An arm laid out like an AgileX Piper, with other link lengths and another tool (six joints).
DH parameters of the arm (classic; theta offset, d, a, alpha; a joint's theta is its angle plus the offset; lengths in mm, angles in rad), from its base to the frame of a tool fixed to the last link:
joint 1: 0 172.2 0 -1.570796
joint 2: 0.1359 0 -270.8 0
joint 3: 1.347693 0 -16.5 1.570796
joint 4: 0 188.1 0 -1.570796
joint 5: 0 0 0 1.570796
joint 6: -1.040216 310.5 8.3 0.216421
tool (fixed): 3.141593 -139.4 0 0
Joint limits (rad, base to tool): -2.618..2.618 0..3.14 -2.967..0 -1.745..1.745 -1.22..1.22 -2.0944..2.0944
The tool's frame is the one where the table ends.
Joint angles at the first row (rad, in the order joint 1, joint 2, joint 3, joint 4, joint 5, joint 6):
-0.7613, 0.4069, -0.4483, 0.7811, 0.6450, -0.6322
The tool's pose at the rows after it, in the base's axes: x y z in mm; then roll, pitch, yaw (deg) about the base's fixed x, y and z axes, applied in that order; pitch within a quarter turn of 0, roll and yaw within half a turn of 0:
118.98, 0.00, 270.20, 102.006, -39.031, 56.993
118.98, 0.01, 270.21, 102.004, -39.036, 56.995
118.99, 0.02, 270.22, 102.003, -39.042, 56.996
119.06, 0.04, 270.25, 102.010, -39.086, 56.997
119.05, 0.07, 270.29, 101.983, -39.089, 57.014
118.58, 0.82, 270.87, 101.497, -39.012, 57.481
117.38, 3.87, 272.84, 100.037, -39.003, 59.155
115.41, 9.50, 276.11, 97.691, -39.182, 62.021
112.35, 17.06, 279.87, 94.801, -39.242, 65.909
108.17, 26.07, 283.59, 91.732, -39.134, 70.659
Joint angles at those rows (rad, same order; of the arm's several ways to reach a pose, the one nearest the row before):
-0.7611, 0.4070, -0.4483, 0.7811, 0.6450, -0.6322
-0.7611, 0.4069, -0.4483, 0.7811, 0.6450, -0.6321
-0.7612, 0.4069, -0.4483, 0.7813, 0.6451, -0.6322
-0.7609, 0.4073, -0.4482, 0.7820, 0.6448, -0.6322
-0.7610, 0.4070, -0.4482, 0.7823, 0.6448, -0.6324
-0.7580, 0.4004, -0.4482, 0.7821, 0.6445, -0.6323
-0.7447, 0.3813, -0.4482, 0.7855, 0.6438, -0.6319
-0.7227, 0.3503, -0.4482, 0.7955, 0.6446, -0.6317
-0.6900, 0.3114, -0.4482, 0.8064, 0.6463, -0.6313
-0.6447, 0.2696, -0.4483, 0.8166, 0.6482, -0.6308

